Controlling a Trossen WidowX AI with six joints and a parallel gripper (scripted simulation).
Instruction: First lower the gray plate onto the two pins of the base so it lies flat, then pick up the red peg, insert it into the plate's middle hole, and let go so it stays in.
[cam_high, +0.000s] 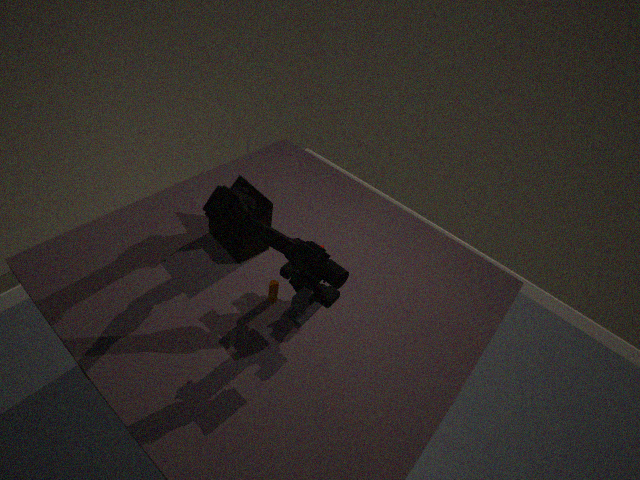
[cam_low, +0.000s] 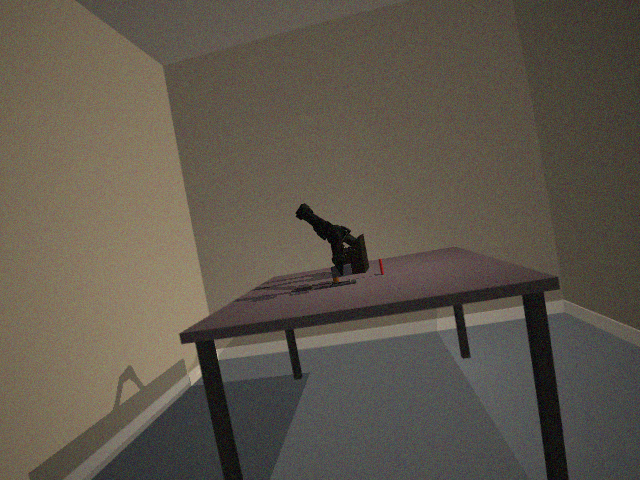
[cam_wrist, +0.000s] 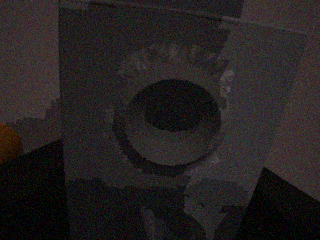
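My gripper tip is 17 cm to the right of the red peg, 14 cm past it and 1 cm above it. The rest, counted from my gripper tip: gray plate: 3 cm above; then orange cylinder: 9 cm behind, 6 cm to the right, 1 cm below.
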